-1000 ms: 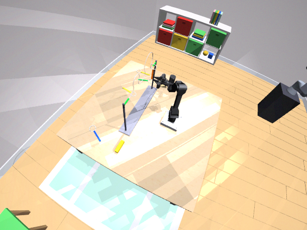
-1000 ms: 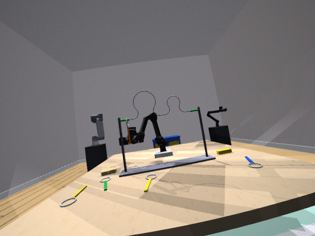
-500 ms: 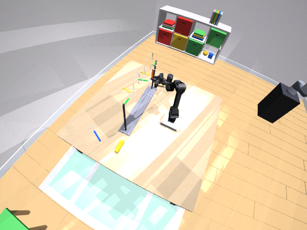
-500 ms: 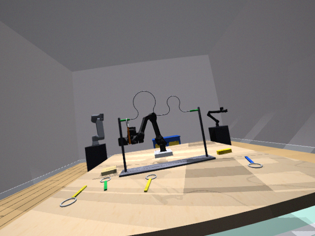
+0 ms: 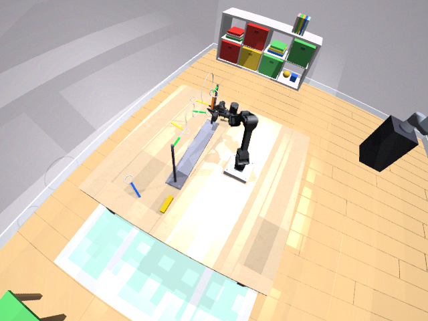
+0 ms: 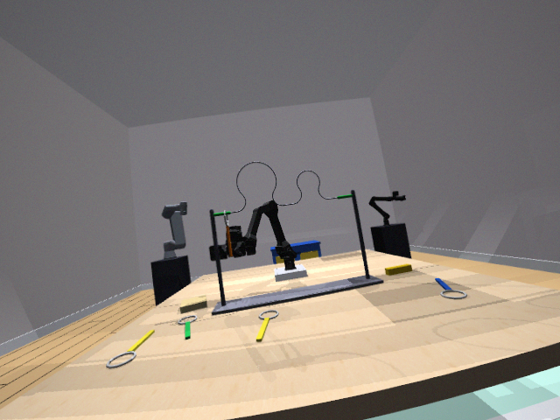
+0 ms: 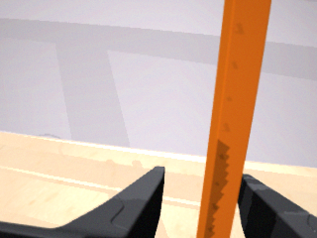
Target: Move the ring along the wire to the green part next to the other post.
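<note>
My gripper tip is now 3 cm past the orange-handled ring and 9 cm below it. The rest, counted from my gripper tip: blue-handled ring (15 cm ahead, 69 cm to the left, 21 cm below); yellow block (12 cm behind, 69 cm to the left, 20 cm below); tan block (10 cm behind, 20 cm to the right, 20 cm below).
</note>
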